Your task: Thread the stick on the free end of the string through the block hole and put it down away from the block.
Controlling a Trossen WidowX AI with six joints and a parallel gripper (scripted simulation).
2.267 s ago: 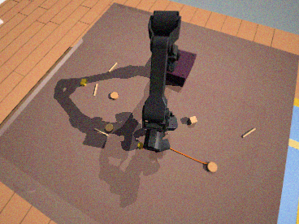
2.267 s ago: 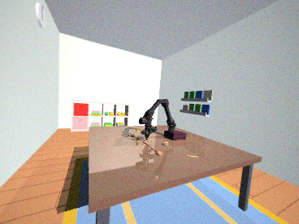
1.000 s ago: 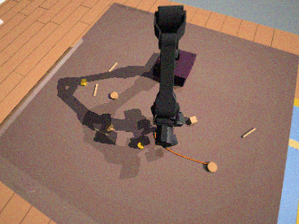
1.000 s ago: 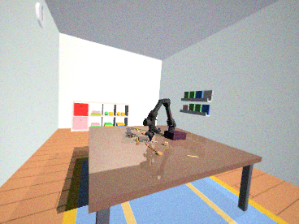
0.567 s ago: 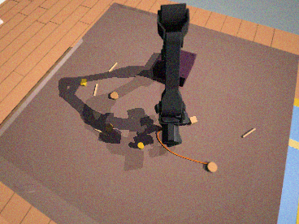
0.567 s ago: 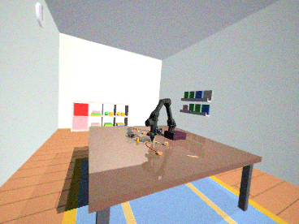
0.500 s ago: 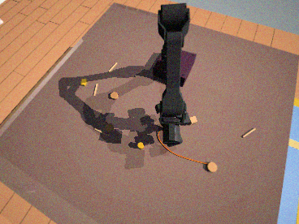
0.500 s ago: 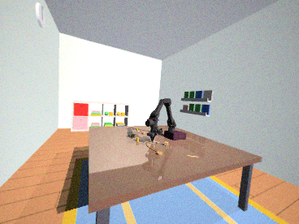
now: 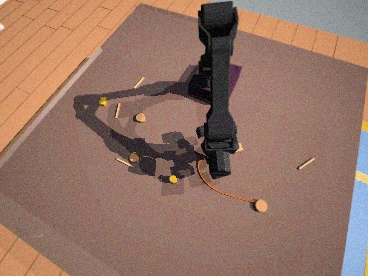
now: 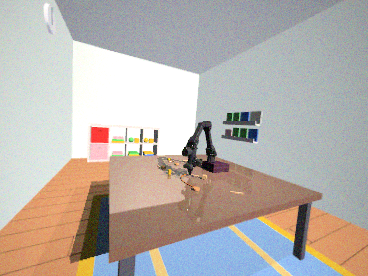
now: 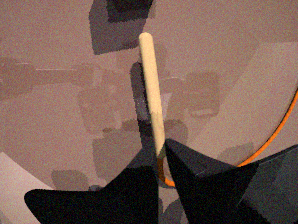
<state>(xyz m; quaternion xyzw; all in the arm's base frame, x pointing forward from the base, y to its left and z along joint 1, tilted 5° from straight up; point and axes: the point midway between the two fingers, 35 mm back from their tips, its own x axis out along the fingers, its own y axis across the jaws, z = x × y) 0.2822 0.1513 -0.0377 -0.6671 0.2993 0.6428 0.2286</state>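
My gripper tip is 80 mm past the small wooden block and 80 mm to the right of it. Round my gripper tip: yellow cylinder 140 mm ahead, 80 mm to the right, 10 mm above; then thin wooden stick 10 mm behind, 10 mm to the left; then yellow cube 550 mm to the right, 10 mm below.
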